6 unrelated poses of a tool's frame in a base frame.
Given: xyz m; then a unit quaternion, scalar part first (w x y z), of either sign.
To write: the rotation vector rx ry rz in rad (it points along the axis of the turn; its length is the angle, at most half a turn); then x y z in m. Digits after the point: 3 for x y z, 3 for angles.
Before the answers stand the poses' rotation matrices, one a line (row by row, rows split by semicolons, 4 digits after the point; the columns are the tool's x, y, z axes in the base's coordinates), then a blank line. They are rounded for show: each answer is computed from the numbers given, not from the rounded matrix.
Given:
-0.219 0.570 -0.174 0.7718 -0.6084 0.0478 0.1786
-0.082 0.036 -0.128 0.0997 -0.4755 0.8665 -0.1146
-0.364 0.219 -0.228 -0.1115 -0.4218 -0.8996 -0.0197
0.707 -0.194 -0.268 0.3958 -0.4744 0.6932 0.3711
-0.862 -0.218 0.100 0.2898 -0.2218 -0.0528 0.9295
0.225 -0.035 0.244 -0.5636 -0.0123 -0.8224 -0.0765
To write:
0.9316 -0.3338 -0.1435; 0.2175 0.1959 0.9562; -0.2911 -0.9220 0.2551
-0.5279 -0.8012 0.2818; -0.8469 0.5215 -0.1038; -0.0638 -0.2934 -0.9539
-0.6193 0.7545 0.2172; 0.7633 0.6434 -0.0586; -0.1840 0.1295 -0.9744
-0.2365 -0.9515 0.1966; -0.3640 0.2744 0.8901; -0.9009 0.1390 -0.4112
-0.7336 -0.5153 -0.4430; 0.5622 -0.8264 0.0304; -0.3817 -0.2267 0.8960
-0.3644 -0.0660 0.9289; 0.1065 0.9880 0.1120; -0.9251 0.1397 -0.3530

-1.319 0.104 0.387 -0.219 0.570 -0.174
-1.406 2.562 -0.339 -0.082 0.036 -0.128
1.239 2.642 0.058 -0.364 0.219 -0.228
-1.202 1.757 0.941 0.707 -0.194 -0.268
-0.592 -0.141 2.480 -0.862 -0.218 0.100
0.029 1.936 0.180 0.225 -0.035 0.244

